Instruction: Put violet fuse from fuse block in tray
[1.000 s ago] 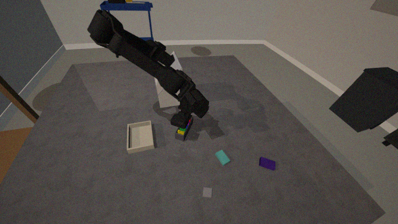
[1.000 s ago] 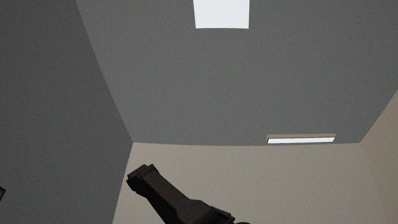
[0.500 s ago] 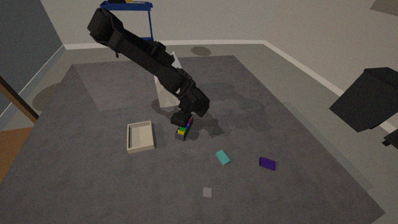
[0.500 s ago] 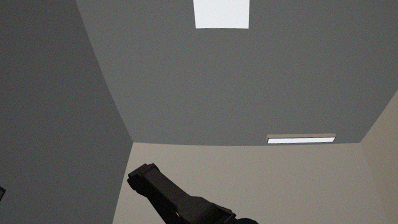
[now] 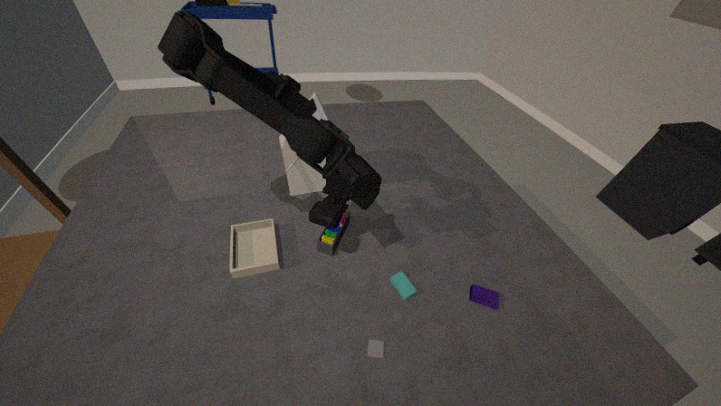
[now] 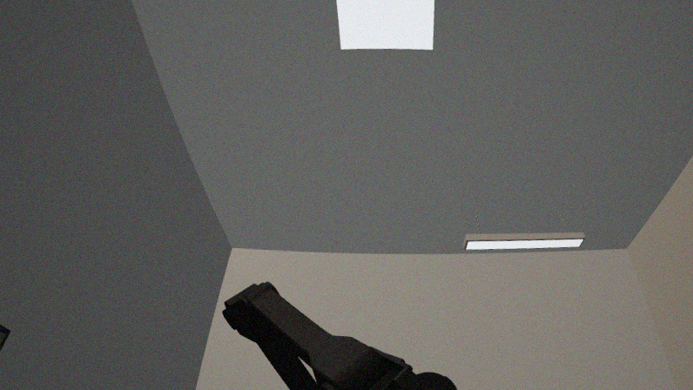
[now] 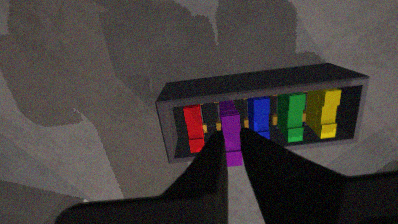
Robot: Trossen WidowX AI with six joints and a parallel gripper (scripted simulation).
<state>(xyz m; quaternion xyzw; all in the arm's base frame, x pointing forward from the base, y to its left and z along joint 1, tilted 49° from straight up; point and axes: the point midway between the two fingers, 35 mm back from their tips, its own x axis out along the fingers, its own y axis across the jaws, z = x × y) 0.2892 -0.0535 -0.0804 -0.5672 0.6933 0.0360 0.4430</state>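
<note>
The beige tray lies 2 cm ahead of my gripper tip, 20 cm to the right of it and 5 cm below it. Round my gripper tip: violet fuse 1 cm below; then grey tile 30 cm ahead, 1 cm to the left, 5 cm below.
</note>
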